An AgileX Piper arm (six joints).
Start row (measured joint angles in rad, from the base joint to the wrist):
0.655 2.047 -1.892 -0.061 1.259 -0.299
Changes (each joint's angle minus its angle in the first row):
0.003 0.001 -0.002 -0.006 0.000 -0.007
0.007 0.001 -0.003 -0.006 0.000 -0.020
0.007 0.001 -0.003 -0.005 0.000 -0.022
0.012 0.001 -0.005 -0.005 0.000 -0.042
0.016 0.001 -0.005 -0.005 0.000 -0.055
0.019 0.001 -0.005 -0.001 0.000 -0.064
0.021 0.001 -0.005 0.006 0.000 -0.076
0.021 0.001 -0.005 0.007 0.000 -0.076
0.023 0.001 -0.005 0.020 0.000 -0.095
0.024 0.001 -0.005 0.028 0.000 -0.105
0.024 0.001 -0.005 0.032 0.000 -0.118
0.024 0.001 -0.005 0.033 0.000 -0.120
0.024 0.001 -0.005 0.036 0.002 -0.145
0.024 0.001 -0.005 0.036 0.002 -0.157
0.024 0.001 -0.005 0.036 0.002 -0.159
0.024 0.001 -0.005 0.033 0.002 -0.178
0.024 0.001 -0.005 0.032 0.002 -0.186
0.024 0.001 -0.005 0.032 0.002 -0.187
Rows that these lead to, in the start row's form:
0.658 2.048 -1.894 -0.067 1.259 -0.306
0.662 2.048 -1.895 -0.067 1.259 -0.319
0.662 2.048 -1.895 -0.066 1.259 -0.321
0.667 2.048 -1.897 -0.066 1.259 -0.341
0.671 2.048 -1.897 -0.066 1.259 -0.354
0.674 2.048 -1.897 -0.062 1.259 -0.363
0.676 2.048 -1.897 -0.055 1.259 -0.375
0.676 2.048 -1.897 -0.054 1.259 -0.375
0.678 2.048 -1.897 -0.041 1.259 -0.394
0.679 2.048 -1.897 -0.033 1.259 -0.404
0.679 2.048 -1.897 -0.029 1.259 -0.417
0.679 2.048 -1.897 -0.028 1.259 -0.419
0.679 2.048 -1.897 -0.025 1.261 -0.444
0.679 2.048 -1.897 -0.025 1.261 -0.456
0.679 2.048 -1.897 -0.025 1.261 -0.458
0.679 2.048 -1.897 -0.028 1.261 -0.477
0.679 2.048 -1.897 -0.029 1.261 -0.485
0.679 2.048 -1.897 -0.029 1.261 -0.486

